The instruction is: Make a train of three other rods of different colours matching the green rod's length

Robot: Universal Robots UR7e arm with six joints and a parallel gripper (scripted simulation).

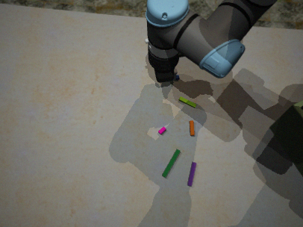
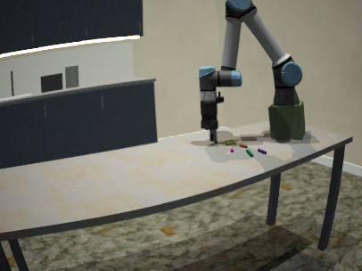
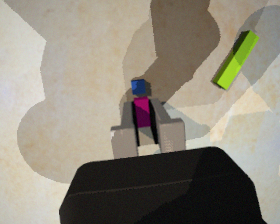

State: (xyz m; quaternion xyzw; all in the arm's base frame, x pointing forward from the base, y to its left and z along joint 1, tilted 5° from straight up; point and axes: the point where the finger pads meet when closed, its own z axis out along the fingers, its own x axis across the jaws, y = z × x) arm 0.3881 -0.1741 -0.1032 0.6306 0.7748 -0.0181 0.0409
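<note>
Now: hand 30 mm above the blue rod and 20 mm past it. Also, from my hand: orange rod: 150 mm to the left, 60 mm behind, 30 mm below; green rod: 240 mm to the left, 30 mm below; lime rod: 70 mm to the left, 50 mm behind, 30 mm below.
</note>
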